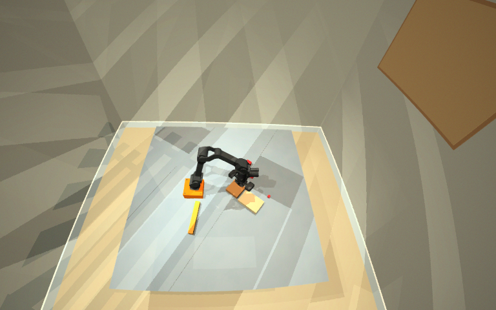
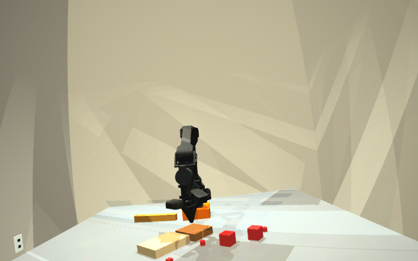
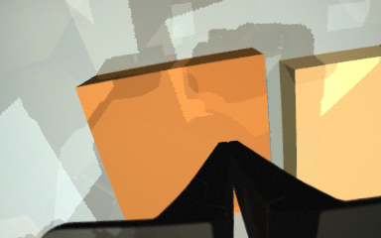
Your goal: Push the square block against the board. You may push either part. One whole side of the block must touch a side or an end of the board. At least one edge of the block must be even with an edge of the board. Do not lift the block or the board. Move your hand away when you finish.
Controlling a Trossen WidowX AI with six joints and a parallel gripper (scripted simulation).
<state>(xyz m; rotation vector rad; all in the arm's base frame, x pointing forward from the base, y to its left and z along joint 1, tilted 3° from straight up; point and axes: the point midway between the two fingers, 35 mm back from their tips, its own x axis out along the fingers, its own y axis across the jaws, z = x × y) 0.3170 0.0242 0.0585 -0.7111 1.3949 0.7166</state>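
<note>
My gripper tip is now 30 mm past the square block and 50 mm above it. Also, from my gripper tip: flat cream slab (80 mm ahead, 90 mm to the right, 50 mm below); long narrow yellow-orange board (290 mm behind, 240 mm to the right, 40 mm below).
</note>
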